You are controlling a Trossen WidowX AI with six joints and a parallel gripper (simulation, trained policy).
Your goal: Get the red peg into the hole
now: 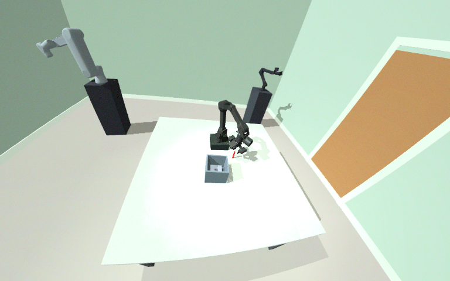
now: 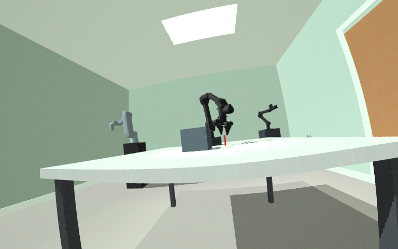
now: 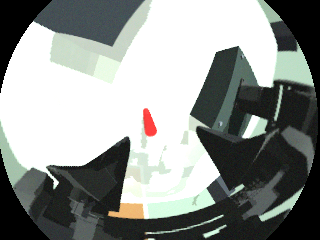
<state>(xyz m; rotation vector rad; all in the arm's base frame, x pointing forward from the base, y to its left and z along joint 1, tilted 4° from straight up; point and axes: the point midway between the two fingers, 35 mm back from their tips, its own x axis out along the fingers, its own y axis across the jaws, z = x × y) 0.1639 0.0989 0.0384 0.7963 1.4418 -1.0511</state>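
The red peg lies 2 cm ahead of my gripper tip and 4 cm below it. From my gripper tip the other things lie so: pale plate 17 cm ahead, 20 cm to the right, 4 cm below.
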